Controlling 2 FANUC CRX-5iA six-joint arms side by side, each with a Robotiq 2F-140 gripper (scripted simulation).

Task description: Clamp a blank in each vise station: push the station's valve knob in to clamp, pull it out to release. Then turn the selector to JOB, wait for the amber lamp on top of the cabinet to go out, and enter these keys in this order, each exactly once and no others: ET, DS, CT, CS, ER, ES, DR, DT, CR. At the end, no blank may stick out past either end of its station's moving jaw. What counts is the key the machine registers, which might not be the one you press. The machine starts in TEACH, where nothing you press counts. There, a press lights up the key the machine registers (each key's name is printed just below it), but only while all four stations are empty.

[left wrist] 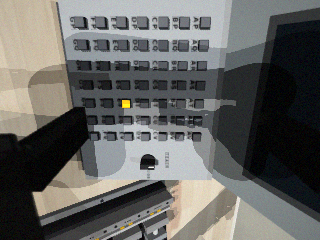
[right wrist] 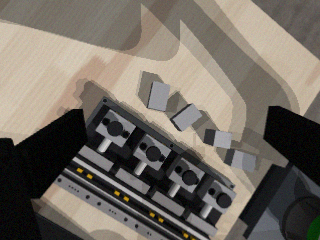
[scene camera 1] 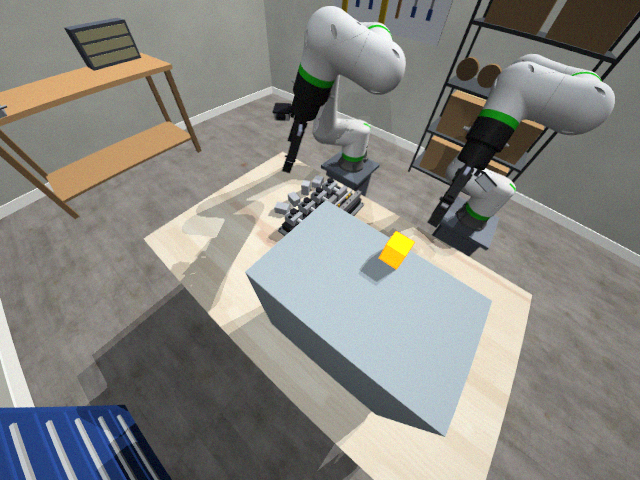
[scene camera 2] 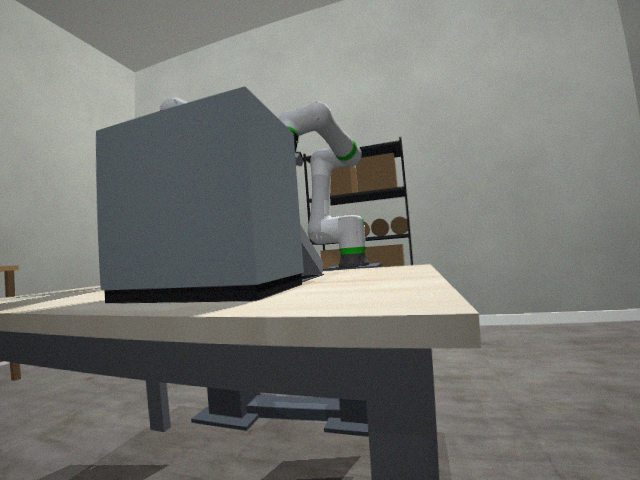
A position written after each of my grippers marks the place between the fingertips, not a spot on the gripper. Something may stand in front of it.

my right gripper: right wrist 174, 124; scene camera 1 288, 155; not seen in the left wrist view (out of frame); not seen in scene camera 2 (hidden by a grey cabinet)
